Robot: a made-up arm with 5 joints.
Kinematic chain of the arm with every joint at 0, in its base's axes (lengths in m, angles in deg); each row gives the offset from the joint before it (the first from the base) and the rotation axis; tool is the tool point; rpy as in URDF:
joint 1: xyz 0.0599 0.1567 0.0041 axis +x
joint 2: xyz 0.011 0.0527 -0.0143 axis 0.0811 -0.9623 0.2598
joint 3: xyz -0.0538 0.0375 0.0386 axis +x
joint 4: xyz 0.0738 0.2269 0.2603 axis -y
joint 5: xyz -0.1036 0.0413 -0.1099 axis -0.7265 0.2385 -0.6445
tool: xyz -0.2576 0.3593 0.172 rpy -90 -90 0
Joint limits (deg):
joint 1: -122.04..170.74
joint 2: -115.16..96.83
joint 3: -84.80..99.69
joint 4: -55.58..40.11
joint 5: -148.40..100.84
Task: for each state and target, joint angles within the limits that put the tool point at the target. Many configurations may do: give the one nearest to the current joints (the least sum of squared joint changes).
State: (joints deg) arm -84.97 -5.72 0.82 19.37 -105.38
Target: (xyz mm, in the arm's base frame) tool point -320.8 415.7 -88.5
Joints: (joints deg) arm -86.35 -13.45 -1.08 10.19 -95.52
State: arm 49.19 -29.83 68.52 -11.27 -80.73
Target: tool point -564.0 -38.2 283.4
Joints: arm 36.79 18.85 38.74 -2.35 -49.16
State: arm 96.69 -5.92 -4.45 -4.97 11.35
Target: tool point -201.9 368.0 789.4
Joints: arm 77.45 0.89 -22.98 7.11 13.92
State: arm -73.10 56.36 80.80 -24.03 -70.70
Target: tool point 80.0 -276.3 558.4
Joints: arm -66.83 72.69 99.69 -44.30 -61.90
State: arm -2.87 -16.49 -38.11 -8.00 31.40
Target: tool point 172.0 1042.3 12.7
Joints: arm -9.71 -43.92 -9.01 -16.90 27.95
